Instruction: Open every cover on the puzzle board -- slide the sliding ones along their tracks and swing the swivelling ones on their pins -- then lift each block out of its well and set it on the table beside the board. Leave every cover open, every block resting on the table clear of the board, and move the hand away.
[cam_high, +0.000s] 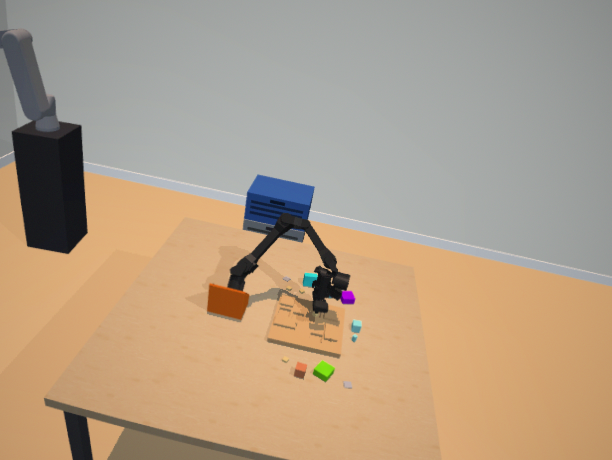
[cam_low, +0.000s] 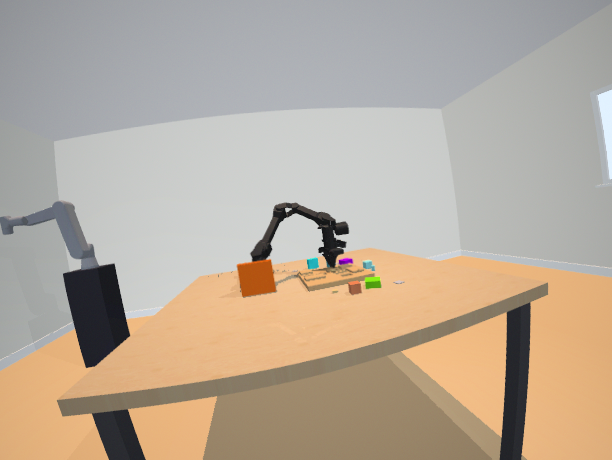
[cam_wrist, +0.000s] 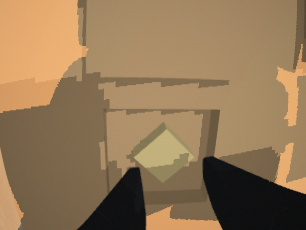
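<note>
My gripper tip is 30 mm past the wooden puzzle board, 50 mm to the left of it and 10 mm above it. Also, from my gripper tip: blue-teal cube (60 mm ahead, 180 mm to the left, 10 mm below); then purple block (150 mm ahead, 160 mm to the left, 20 mm below); then light cyan block (180 mm ahead, 40 mm to the right, 20 mm below).
</note>
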